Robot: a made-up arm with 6 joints.
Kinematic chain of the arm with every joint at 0, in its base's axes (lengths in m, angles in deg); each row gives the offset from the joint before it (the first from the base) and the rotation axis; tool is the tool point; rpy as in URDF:
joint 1: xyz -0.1 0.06 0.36 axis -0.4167 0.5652 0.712
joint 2: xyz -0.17 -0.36 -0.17 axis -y
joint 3: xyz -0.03 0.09 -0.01 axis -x
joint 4: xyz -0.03 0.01 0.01 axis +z
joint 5: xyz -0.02 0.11 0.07 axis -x
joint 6: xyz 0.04 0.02 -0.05 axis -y
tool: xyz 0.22 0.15 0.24 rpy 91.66 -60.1 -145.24
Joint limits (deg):
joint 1: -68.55..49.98
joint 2: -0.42..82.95
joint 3: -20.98..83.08
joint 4: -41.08..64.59
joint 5: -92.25..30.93
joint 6: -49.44..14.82
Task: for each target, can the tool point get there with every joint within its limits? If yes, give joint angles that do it. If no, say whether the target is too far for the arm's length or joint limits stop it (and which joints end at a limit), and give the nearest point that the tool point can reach.
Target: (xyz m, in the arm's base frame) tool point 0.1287 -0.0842 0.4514
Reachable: yes | joints 30.35 19.88 -1.62 -33.03 -39.27 -43.83
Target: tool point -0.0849 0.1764 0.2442
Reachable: yes | joints -7.28 7.99 0.07 19.17 18.57 -37.00
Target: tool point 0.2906 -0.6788 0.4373
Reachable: no: joint limits stop it (at a limit: joint 2, joint 3, joint 4, joint 5) | nearest point 0.1493 -0.4313 0.4798 | short by 0.288 m
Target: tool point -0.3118 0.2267 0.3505
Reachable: yes | joints -36.21 58.24 31.88 10.52 -35.94 3.59
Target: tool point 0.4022 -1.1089 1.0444
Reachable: no: too far | nearest point 0.0099 -0.5030 0.6164 | short by 0.839 m
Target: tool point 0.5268 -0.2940 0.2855
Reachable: no: joint limits stop it (at a limit: joint 1, joint 2, joint 3, joint 4, joint 5) | nearest point 0.2834 -0.2274 0.3850 | short by 0.271 m
